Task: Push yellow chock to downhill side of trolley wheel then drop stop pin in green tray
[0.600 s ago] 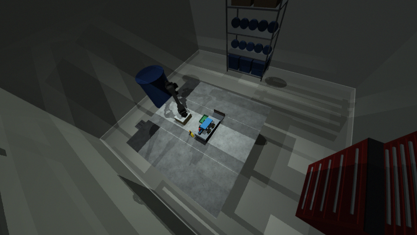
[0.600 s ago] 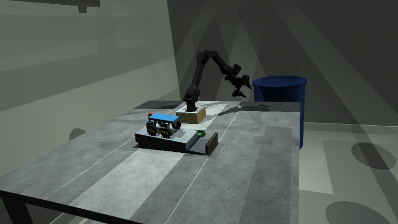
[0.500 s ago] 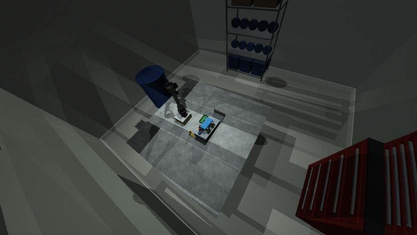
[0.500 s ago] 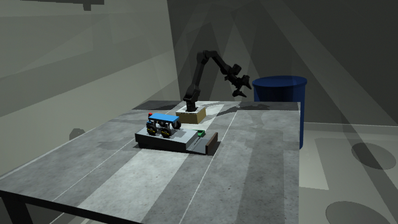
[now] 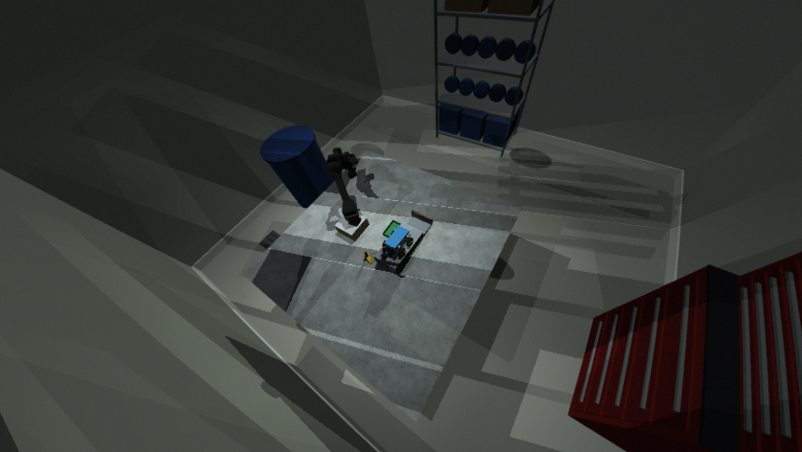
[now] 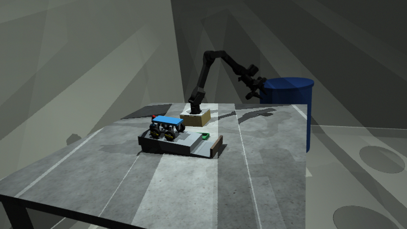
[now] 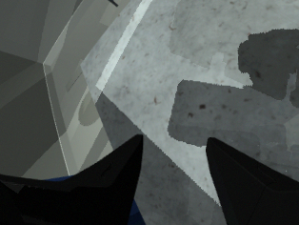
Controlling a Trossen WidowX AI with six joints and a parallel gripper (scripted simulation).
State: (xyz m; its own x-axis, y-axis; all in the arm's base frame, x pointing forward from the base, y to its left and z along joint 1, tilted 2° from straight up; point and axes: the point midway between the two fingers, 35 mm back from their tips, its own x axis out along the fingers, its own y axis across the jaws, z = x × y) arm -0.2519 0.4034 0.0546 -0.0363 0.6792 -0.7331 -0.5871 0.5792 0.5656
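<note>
Right now my gripper tip is 550 mm short of the red-headed stop pin, 580 mm to the left of it and 40 mm below it. Also, from my gripper tip: brown stop board 630 mm ahead, 220 mm to the right, 60 mm below; then green tray 480 mm ahead, 360 mm to the right, 100 mm below; then yellow chock 430 mm ahead, 600 mm to the right, 70 mm below.
</note>
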